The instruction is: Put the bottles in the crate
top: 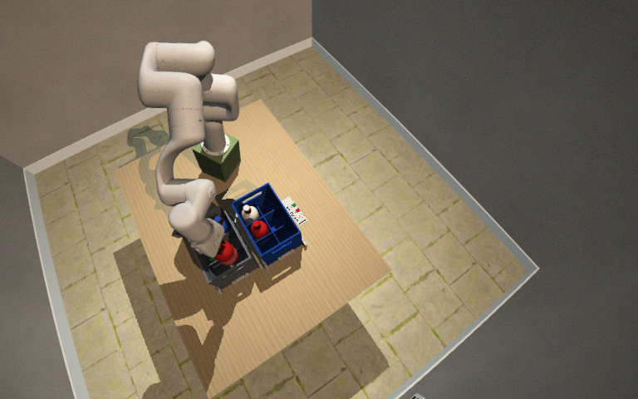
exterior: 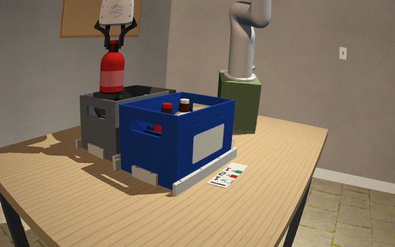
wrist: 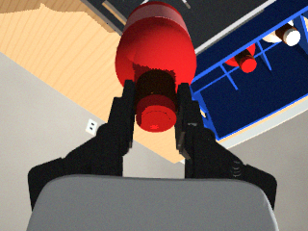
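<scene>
Right now my hand is 9 cm past the red bottle, 14 cm to the right of it and 25 cm above it. From my hand the other things lie so: grey crate (9 cm behind, 4 cm to the right, 25 cm below); then green-label bottle (8 cm behind, 8 cm to the right, 25 cm below); then blue-label bottle (18 cm behind, 25 cm below).
</scene>
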